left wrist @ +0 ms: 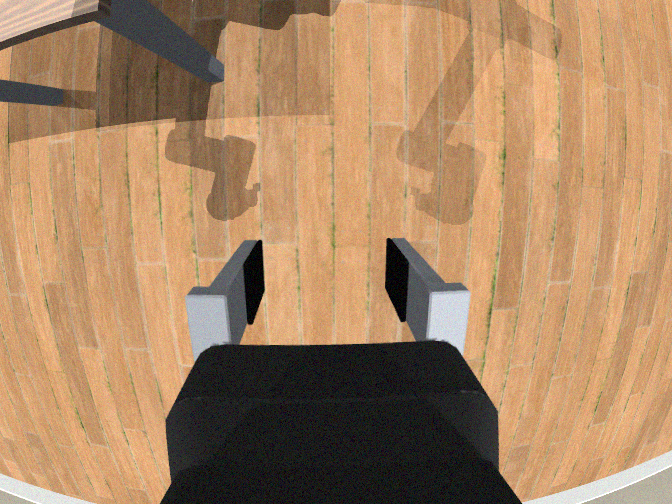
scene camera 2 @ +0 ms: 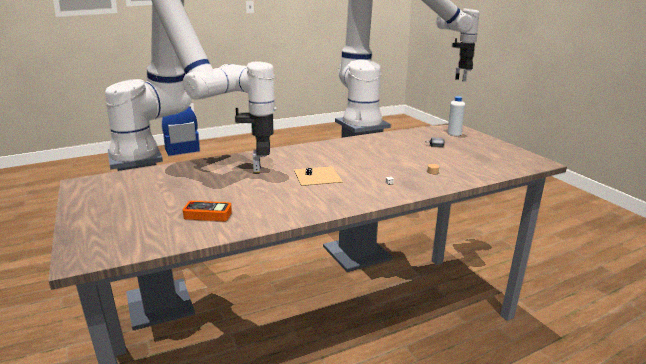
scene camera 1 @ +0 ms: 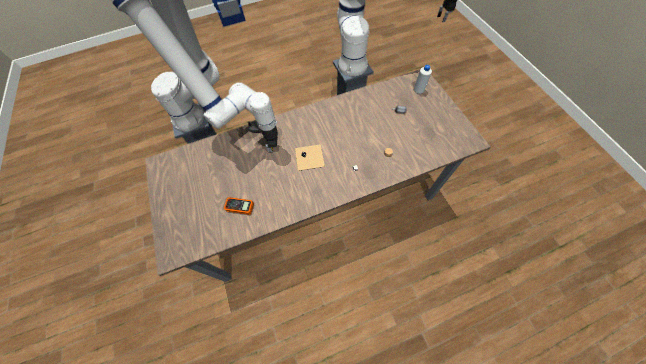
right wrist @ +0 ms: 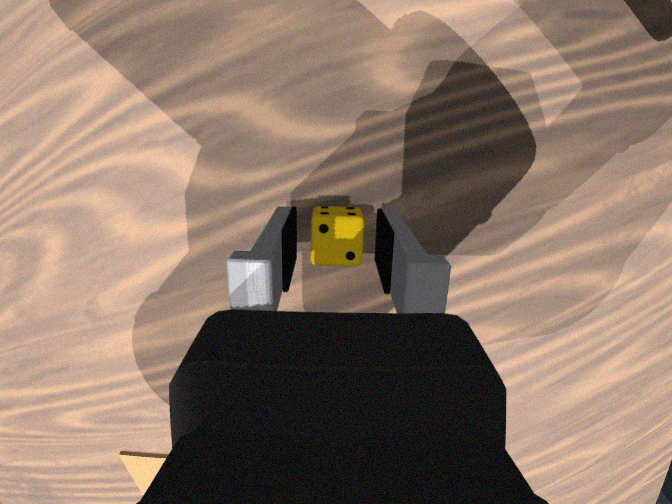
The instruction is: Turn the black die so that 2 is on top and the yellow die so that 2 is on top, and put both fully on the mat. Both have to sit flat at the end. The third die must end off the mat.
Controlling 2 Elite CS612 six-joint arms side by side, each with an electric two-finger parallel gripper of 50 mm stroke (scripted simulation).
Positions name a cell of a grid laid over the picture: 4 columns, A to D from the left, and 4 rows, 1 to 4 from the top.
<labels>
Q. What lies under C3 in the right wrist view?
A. My right gripper.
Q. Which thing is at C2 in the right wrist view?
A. A yellow die.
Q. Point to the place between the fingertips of my left gripper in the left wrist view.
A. B3
</labels>
